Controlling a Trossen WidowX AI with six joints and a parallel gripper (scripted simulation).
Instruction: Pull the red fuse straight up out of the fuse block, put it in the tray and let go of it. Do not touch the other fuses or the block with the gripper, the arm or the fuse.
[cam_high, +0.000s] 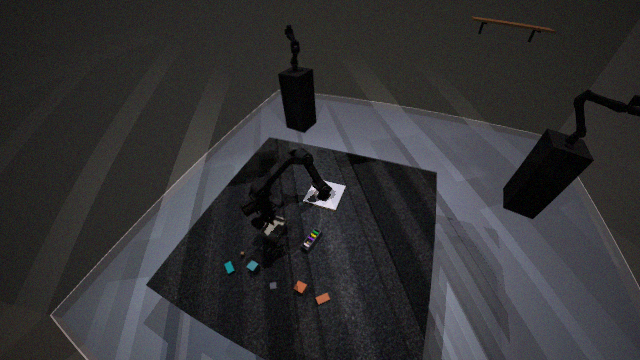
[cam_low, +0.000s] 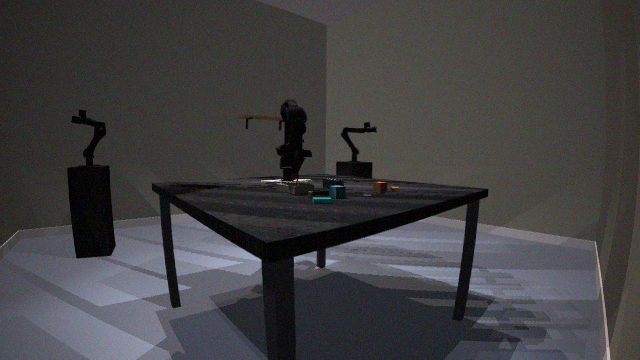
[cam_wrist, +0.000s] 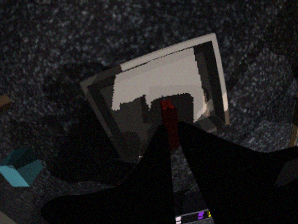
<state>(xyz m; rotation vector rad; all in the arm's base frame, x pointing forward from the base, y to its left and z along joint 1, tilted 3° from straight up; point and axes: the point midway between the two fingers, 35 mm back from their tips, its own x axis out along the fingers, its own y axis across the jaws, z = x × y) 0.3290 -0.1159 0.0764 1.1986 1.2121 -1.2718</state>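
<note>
My gripper tip is now 1 cm above the red fuse. The rest, counted from my gripper tip: pale tray: 7 cm below.
</note>
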